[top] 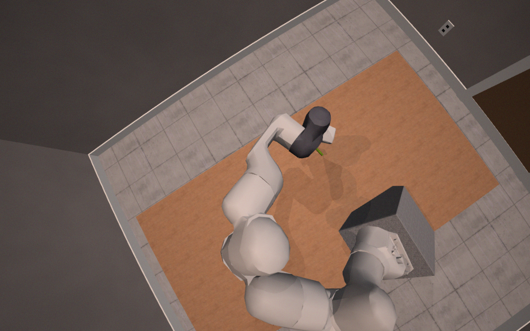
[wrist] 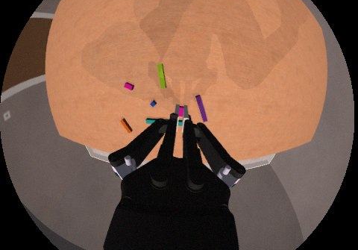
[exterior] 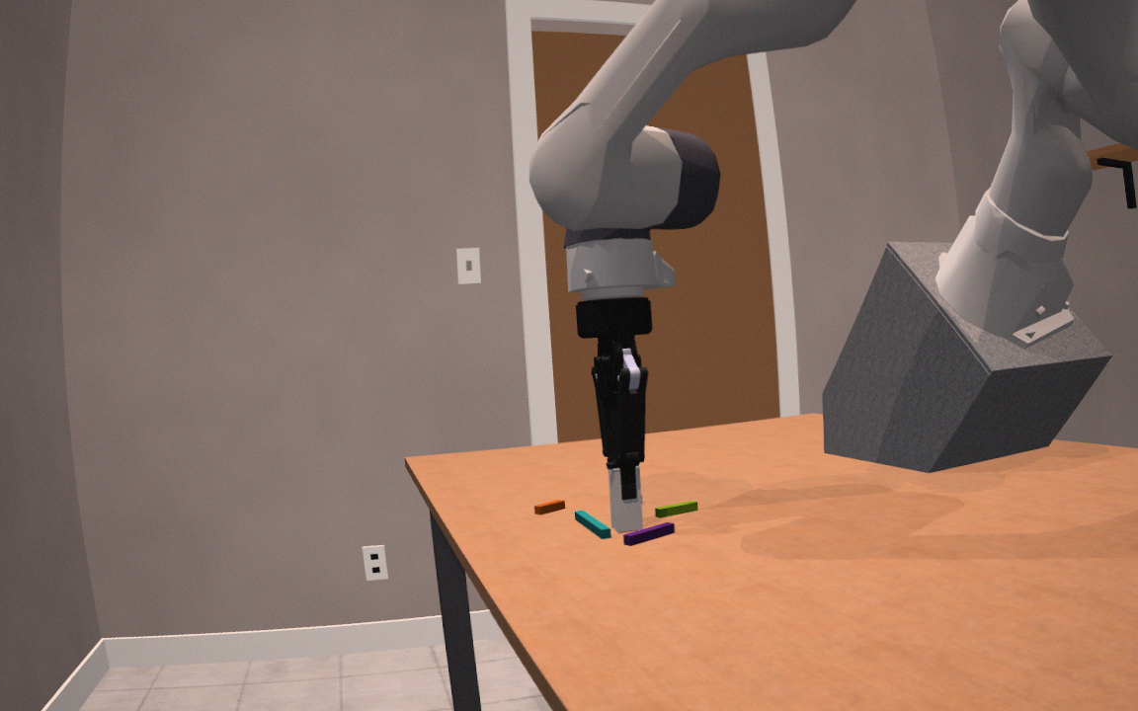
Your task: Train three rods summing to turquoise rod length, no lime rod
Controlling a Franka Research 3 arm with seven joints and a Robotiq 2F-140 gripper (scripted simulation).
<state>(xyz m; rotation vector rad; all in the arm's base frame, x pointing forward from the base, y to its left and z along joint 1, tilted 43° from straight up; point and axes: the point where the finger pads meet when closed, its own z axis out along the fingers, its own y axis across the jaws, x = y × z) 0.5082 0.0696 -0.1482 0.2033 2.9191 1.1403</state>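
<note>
The turquoise rod is 30 mm ahead of my hand, 30 mm to the right of it and 30 mm below it. Round my hand: lime rod: 80 mm behind, 40 mm to the right, 30 mm below; then blue cube: 20 mm behind, 60 mm to the right, 30 mm below; then purple rod: 10 mm behind, 40 mm to the left, 30 mm below.
</note>
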